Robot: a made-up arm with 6 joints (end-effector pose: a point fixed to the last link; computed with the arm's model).
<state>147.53 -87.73 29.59 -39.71 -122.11 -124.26</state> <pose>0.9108 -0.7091 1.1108 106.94 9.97 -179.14</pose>
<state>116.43 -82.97 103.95 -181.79 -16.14 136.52</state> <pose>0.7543 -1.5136 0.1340 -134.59 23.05 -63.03</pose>
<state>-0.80 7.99 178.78 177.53 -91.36 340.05</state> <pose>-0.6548 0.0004 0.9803 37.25 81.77 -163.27</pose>
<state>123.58 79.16 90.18 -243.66 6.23 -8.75</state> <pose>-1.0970 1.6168 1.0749 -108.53 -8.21 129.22</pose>
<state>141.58 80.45 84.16 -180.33 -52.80 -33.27</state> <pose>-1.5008 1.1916 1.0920 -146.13 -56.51 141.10</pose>
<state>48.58 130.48 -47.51 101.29 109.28 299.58</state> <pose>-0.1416 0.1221 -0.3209 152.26 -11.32 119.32</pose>
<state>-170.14 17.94 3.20 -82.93 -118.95 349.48</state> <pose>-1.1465 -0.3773 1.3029 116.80 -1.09 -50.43</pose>
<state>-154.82 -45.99 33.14 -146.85 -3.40 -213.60</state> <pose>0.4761 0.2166 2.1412 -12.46 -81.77 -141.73</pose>
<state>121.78 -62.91 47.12 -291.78 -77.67 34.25</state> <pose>0.7266 -0.8248 1.6328 -14.60 -18.95 48.20</pose>
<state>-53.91 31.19 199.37 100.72 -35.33 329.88</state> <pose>-0.3759 0.3209 1.1205 104.60 -3.54 160.79</pose>
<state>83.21 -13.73 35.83 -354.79 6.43 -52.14</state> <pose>0.0471 0.4131 2.2700 46.10 -55.96 84.25</pose>
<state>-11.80 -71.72 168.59 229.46 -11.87 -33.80</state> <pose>-0.8983 0.2199 -0.3238 -36.29 66.40 145.22</pose>
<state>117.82 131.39 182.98 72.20 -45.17 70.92</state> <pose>-0.4496 1.1443 0.8343 -111.54 -24.69 69.81</pose>
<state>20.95 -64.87 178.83 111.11 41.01 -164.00</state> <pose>-0.8579 -0.1960 -0.1716 -165.75 34.87 152.69</pose>
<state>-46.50 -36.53 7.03 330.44 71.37 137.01</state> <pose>-0.0553 -0.0789 2.0855 4.63 -54.83 -172.25</pose>
